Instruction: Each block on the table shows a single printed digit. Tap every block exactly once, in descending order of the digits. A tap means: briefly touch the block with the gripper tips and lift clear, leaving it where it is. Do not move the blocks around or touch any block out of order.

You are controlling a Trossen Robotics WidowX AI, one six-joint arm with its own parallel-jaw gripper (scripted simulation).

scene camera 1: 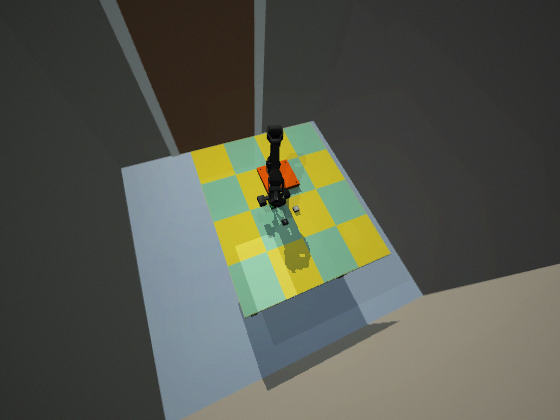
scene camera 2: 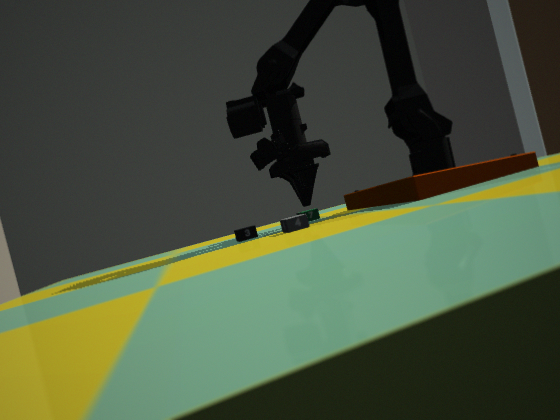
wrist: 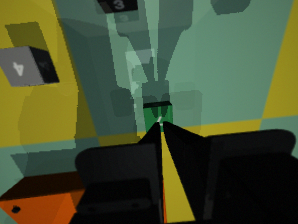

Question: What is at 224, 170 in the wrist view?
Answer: The gripper.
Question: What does the gripper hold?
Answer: Nothing.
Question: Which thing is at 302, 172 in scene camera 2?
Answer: The gripper.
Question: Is the gripper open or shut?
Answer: Shut.
